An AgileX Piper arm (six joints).
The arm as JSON. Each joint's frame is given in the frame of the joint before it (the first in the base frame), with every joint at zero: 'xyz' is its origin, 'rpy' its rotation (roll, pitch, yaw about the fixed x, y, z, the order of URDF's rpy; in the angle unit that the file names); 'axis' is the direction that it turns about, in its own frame. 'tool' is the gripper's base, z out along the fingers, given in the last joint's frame.
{
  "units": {
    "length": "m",
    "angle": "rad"
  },
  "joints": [
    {
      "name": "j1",
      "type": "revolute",
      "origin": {
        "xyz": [
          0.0,
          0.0,
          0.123
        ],
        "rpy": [
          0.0,
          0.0,
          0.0
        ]
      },
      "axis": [
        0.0,
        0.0,
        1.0
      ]
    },
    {
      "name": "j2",
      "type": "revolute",
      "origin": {
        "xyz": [
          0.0,
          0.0,
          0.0
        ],
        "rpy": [
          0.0,
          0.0,
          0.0
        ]
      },
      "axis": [
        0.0,
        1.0,
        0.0
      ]
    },
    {
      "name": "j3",
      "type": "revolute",
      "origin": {
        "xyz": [
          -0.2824,
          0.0,
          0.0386
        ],
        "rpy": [
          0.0,
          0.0,
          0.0
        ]
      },
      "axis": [
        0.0,
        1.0,
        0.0
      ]
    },
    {
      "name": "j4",
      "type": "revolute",
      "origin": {
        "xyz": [
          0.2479,
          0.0,
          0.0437
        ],
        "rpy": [
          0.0,
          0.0,
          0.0
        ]
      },
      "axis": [
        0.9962,
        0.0,
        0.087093
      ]
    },
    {
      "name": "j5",
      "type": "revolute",
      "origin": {
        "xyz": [
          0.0,
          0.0,
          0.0
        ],
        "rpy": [
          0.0,
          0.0,
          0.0
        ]
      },
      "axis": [
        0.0,
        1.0,
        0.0
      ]
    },
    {
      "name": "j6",
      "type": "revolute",
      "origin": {
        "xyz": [
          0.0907,
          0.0,
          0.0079
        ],
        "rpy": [
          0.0,
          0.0,
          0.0
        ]
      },
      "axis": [
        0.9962,
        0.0,
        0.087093
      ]
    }
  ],
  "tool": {
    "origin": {
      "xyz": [
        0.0,
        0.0,
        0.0
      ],
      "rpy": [
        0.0,
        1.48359,
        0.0
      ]
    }
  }
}
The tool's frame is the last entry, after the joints.
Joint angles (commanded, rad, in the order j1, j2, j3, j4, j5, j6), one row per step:
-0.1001, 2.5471, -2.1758, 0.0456, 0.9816, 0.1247
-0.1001, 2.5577, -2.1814, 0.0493, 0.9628, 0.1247
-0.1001, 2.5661, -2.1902, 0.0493, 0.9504, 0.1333
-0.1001, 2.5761, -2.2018, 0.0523, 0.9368, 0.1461
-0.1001, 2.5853, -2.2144, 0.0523, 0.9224, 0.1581
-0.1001, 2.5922, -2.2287, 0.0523, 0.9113, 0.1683
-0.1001, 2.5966, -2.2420, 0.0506, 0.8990, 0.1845
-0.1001, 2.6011, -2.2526, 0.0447, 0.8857, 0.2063
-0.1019, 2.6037, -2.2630, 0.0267, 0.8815, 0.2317
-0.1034, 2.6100, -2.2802, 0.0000, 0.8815, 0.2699
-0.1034, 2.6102, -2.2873, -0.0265, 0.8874, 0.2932
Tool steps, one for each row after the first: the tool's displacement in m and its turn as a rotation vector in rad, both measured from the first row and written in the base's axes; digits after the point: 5 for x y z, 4 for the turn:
0.00229, 0.00000, -0.00355, 0.0019, -0.0140, -0.0019
0.00442, -0.00024, -0.00525, 0.0032, -0.0267, -0.0106
0.00702, -0.00032, -0.00697, 0.0085, -0.0419, -0.0242
0.00977, -0.00064, -0.00795, 0.0107, -0.0596, -0.0362
0.01247, -0.00094, -0.00731, 0.0125, -0.0779, -0.0462
0.01514, -0.00137, -0.00552, 0.0147, -0.0988, -0.0612
0.01747, -0.00206, -0.00450, 0.0154, -0.1177, -0.0801
0.01884, -0.00447, -0.00283, 0.0067, -0.1287, -0.1000
0.02058, -0.00736, -0.00138, -0.0053, -0.1388, -0.1288
0.02076, -0.00926, 0.00035, -0.0221, -0.1394, -0.1424

